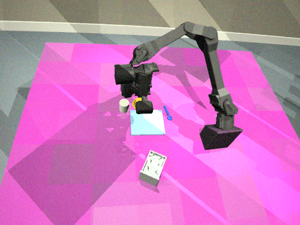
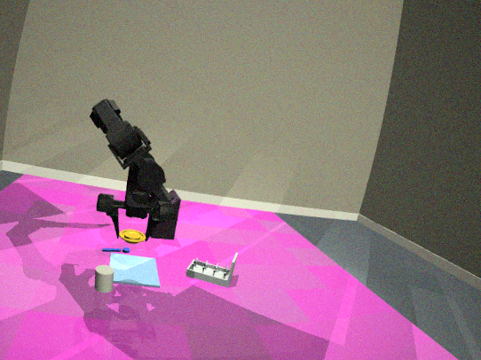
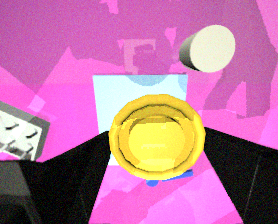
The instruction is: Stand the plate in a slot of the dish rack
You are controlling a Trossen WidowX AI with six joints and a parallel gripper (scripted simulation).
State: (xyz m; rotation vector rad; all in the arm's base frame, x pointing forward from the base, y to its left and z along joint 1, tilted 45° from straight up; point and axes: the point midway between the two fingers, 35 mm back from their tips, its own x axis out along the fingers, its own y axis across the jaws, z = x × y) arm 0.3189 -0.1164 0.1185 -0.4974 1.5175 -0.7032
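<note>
My gripper tip is now 10 mm past the grey dish rack, 230 mm to the right of it and 80 mm above it. The rest, counted from my gripper tip: cup: 50 mm ahead, 70 mm to the right, 80 mm below; then yellow plate: 10 mm above; then light blue sheet: 40 mm behind, 20 mm to the left, 100 mm below.
</note>
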